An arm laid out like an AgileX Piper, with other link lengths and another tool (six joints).
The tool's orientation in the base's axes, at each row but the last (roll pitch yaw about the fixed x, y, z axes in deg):
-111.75 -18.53 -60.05
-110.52 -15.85 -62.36
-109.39 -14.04 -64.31
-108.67 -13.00 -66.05
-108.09 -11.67 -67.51
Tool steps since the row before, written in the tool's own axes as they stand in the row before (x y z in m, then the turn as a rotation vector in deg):
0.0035 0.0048 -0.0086 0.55 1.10 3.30
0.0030 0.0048 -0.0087 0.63 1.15 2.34
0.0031 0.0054 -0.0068 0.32 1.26 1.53
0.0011 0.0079 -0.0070 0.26 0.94 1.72
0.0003 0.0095 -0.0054 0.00 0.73 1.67
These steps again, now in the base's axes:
-0.0066 -0.0081 -0.0001 2.92 0.26 -1.95
-0.0072 -0.0075 -0.0006 2.11 -0.17 -1.65
-0.0058 -0.0069 -0.0020 1.24 -0.21 -1.57
-0.0075 -0.0058 -0.0049 1.45 0.01 -1.35
-0.0068 -0.0047 -0.0071 1.35 0.29 -1.19

